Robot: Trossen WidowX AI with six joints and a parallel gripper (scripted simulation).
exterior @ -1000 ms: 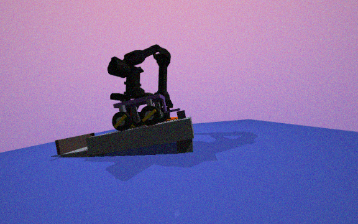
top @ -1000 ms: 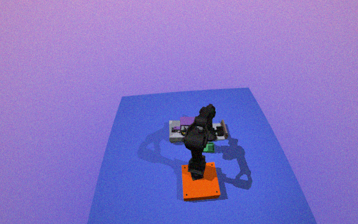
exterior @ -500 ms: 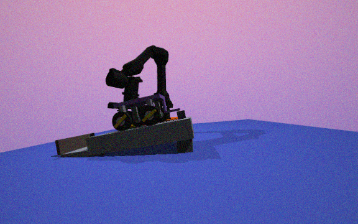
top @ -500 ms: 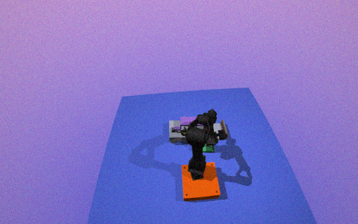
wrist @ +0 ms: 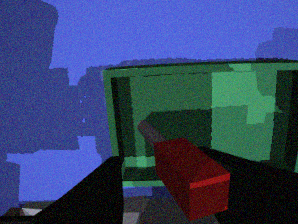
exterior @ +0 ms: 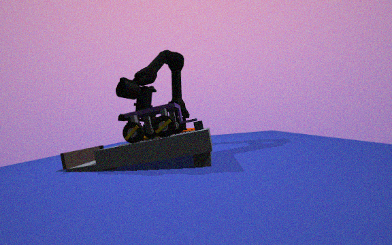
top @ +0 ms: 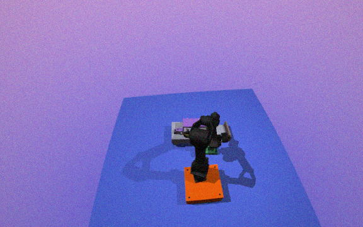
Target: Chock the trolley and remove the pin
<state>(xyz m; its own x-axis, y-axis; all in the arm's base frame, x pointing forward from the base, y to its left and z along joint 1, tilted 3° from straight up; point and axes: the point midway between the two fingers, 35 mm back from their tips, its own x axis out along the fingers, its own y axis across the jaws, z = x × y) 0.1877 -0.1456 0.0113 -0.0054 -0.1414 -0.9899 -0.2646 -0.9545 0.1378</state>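
My gripper tip is 1 cm short of the green tray, 3 cm to the right of it and 6 cm above it. The rest, counted from my gripper tip: grey ramp (15 cm ahead, 10 cm to the left, 1 cm below); then yellow chock (8 cm ahead, 2 cm to the left, 3 cm above); then red-headed stop pin (right at my gripper tip).
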